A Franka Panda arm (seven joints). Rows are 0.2 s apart.
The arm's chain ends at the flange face. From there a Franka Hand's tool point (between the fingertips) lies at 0.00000 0.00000 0.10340 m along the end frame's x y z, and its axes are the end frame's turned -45 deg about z.
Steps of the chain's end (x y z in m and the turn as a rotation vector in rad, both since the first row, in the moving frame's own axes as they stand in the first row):
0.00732 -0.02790 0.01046 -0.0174 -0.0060 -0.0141
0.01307 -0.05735 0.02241 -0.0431 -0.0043 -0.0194
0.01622 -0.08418 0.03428 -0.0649 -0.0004 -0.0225
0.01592 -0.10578 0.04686 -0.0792 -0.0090 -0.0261
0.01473 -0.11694 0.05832 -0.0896 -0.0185 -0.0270
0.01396 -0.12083 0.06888 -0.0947 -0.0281 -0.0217
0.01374 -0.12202 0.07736 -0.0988 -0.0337 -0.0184
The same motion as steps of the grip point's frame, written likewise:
0.02320 -0.01371 0.01044 -0.0081 -0.0165 -0.0141
0.04636 -0.02844 0.02231 -0.0274 -0.0335 -0.0194
0.06628 -0.04329 0.03406 -0.0456 -0.0462 -0.0225
0.07968 -0.05833 0.04653 -0.0496 -0.0624 -0.0261
0.08528 -0.06698 0.05789 -0.0503 -0.0764 -0.0270
0.08640 -0.07061 0.06838 -0.0471 -0.0868 -0.0217
0.08637 -0.07173 0.07680 -0.0460 -0.0937 -0.0184

